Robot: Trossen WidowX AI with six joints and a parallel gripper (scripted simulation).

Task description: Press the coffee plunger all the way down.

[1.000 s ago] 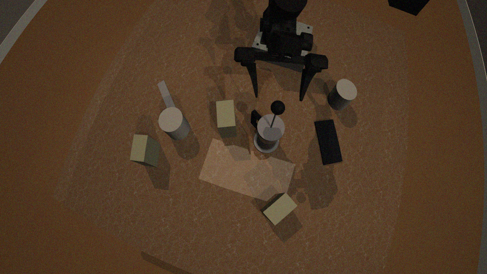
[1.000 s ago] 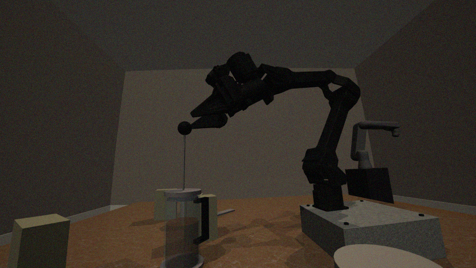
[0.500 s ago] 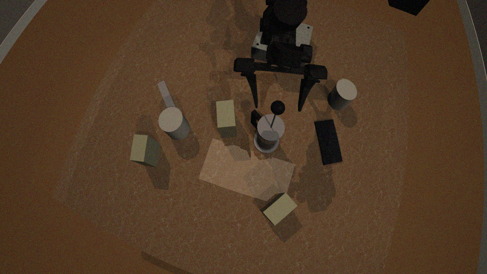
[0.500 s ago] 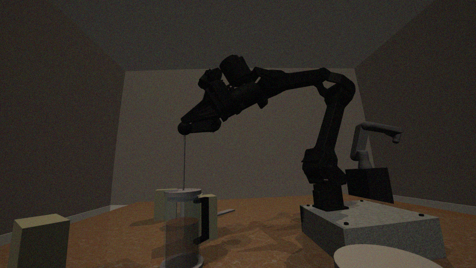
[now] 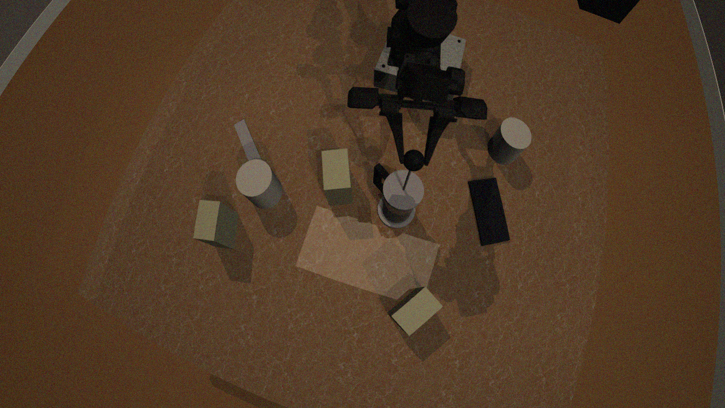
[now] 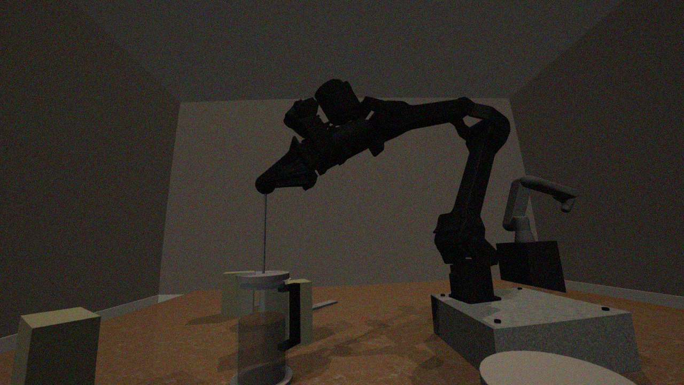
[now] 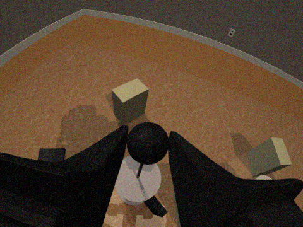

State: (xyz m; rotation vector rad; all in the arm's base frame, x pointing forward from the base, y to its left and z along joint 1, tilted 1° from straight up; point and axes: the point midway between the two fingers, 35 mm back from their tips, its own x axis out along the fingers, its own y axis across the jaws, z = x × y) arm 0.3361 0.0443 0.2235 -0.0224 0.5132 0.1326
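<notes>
Right now my gripper tip is 14 cm above the coffee press, 2 cm past it and 1 cm to the left of it. The rest, counted from my gripper tip: black flat box: 27 cm below, 21 cm to the left, 5 cm behind.
</notes>
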